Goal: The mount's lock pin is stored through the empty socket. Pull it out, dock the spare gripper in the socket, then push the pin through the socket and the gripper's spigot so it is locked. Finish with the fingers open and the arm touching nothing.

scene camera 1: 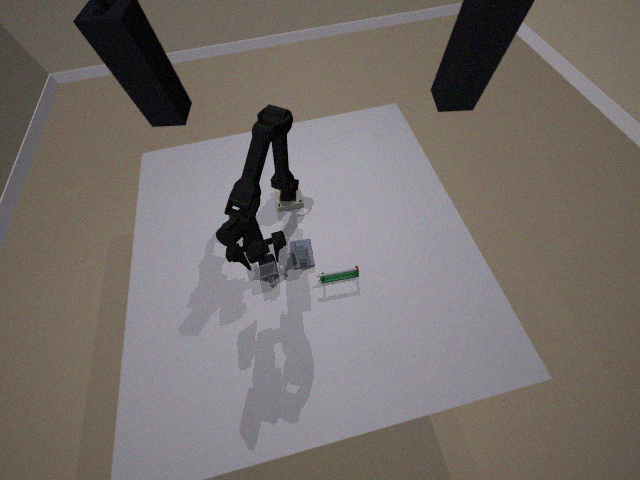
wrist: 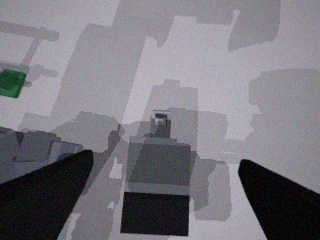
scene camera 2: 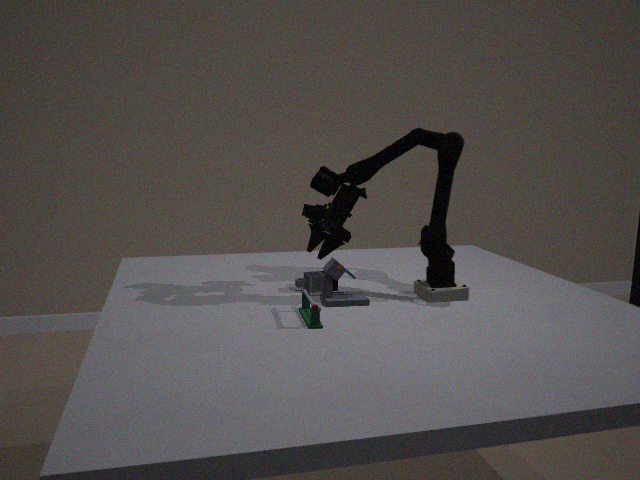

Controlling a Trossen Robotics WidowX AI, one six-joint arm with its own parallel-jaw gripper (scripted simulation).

Path:
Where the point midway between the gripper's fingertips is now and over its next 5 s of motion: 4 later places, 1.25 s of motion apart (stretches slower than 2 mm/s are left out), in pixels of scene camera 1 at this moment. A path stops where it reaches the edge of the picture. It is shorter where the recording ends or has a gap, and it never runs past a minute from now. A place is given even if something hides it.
The gripper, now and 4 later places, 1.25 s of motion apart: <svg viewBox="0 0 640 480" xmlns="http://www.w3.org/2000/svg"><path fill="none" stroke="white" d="M264 265L269 272L266 268L265 258L289 235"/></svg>

